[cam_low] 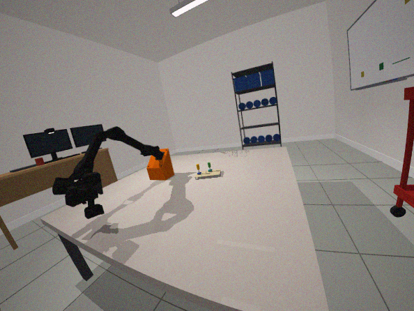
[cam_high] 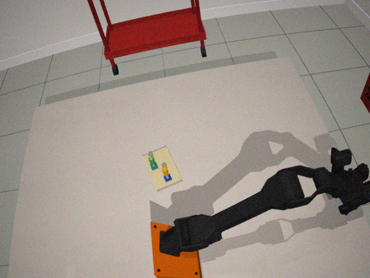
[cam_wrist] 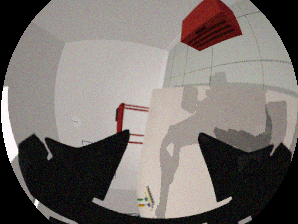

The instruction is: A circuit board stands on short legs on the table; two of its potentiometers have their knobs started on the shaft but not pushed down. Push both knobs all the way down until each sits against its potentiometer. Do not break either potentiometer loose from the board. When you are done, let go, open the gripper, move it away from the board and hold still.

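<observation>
Now: gripper tip 57 cm to the right of the orange knob, 6 cm above it and 5 cm short of it. Also, from my gripper tip: green knob: 62 cm to the left, 11 cm ahead, 6 cm below.
</observation>
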